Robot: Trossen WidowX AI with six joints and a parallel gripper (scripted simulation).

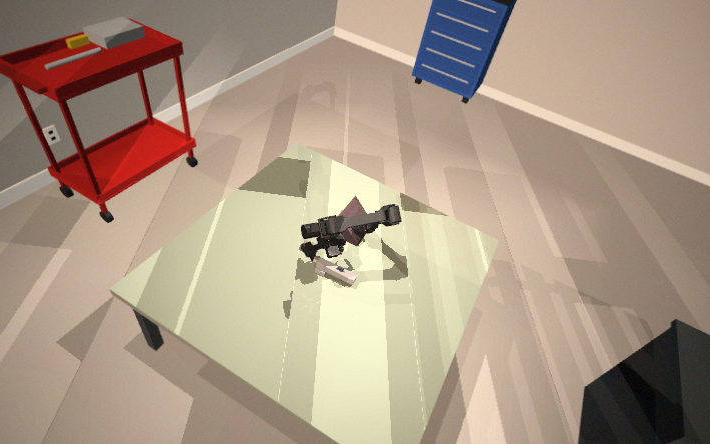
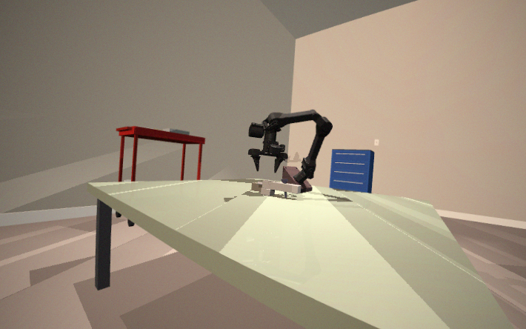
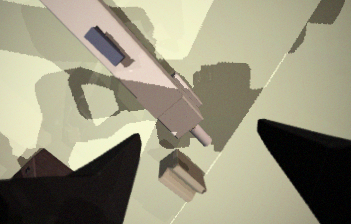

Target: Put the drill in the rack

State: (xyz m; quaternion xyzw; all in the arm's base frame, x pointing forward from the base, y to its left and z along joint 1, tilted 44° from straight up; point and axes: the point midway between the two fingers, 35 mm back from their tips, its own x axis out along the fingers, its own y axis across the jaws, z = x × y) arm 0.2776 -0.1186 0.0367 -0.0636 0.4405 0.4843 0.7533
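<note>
My gripper tip is 6 cm above the drill, 1 cm to the right of it and 1 cm past it. The rest, counted from my gripper tip: small dark key (10 cm to the left, 6 cm below, 1 cm behind); then rack (9 cm to the right, 9 cm below, 9 cm behind).
</note>
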